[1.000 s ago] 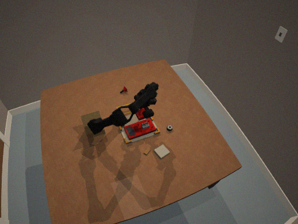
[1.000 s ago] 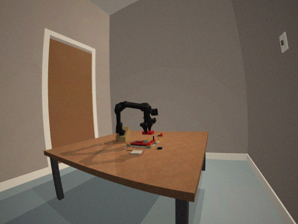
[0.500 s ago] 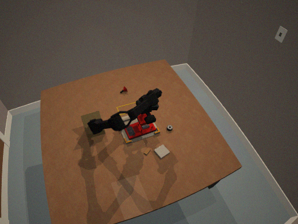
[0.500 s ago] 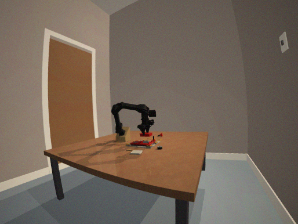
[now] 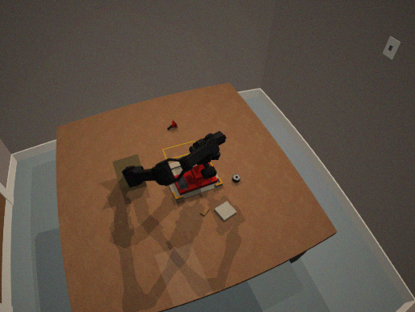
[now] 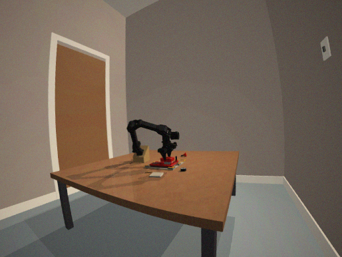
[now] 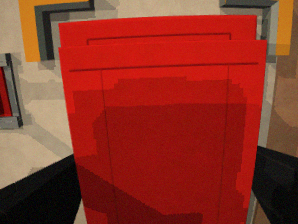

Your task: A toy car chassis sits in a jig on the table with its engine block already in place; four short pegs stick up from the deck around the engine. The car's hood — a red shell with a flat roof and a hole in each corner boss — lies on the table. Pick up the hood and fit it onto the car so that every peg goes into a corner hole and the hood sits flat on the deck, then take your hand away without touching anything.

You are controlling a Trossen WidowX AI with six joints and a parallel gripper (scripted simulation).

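Now: the red hood right at my gripper tip. Also, from my gripper tip: grey engine block 4 cm below; then small tan stick 7 cm behind, 17 cm to the right, 6 cm below; then black ring 16 cm ahead, 8 cm to the right, 5 cm below.
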